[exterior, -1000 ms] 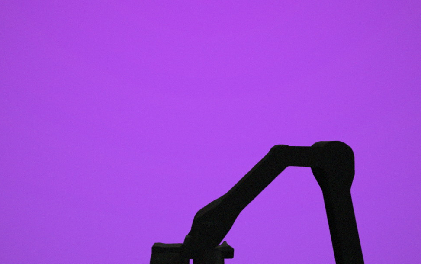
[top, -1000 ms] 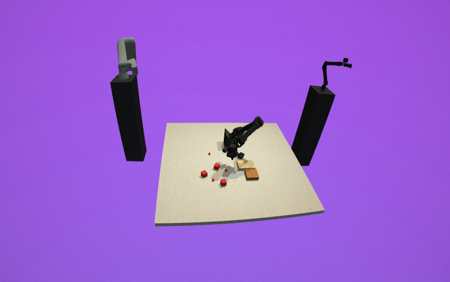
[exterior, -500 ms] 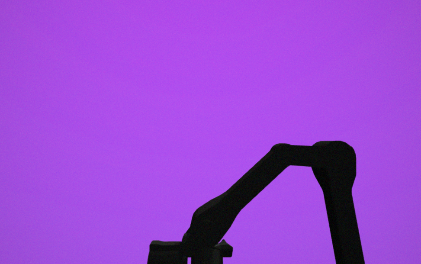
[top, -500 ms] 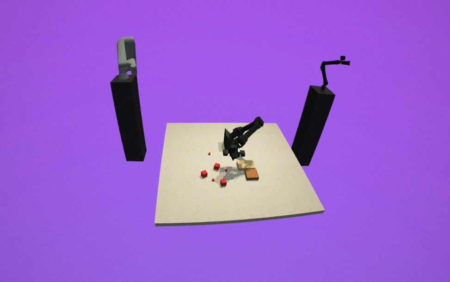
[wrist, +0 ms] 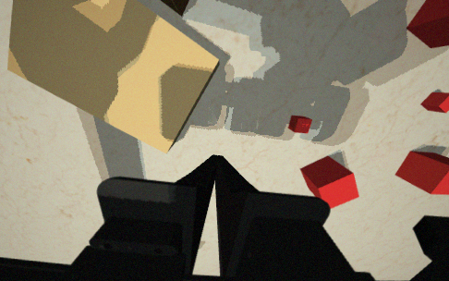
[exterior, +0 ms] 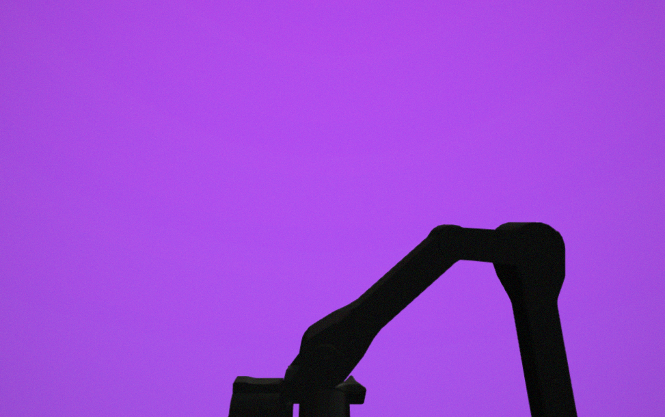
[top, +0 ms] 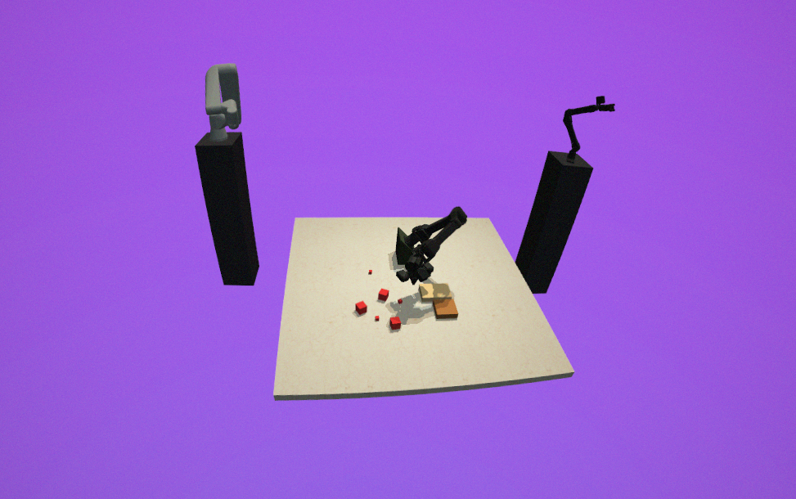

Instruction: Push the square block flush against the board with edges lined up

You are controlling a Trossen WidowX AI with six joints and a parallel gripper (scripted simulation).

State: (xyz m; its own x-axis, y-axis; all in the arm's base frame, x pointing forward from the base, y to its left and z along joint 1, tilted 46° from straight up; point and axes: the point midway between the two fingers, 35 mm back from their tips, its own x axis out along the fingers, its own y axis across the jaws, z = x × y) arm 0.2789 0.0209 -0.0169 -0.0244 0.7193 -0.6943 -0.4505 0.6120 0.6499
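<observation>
Right now my gripper tip is 10 mm short of the pale tan board, 120 mm to the right of it and 40 mm above it. Round my gripper tip: orange piece 130 mm ahead, 150 mm to the left, 40 mm below.
</observation>
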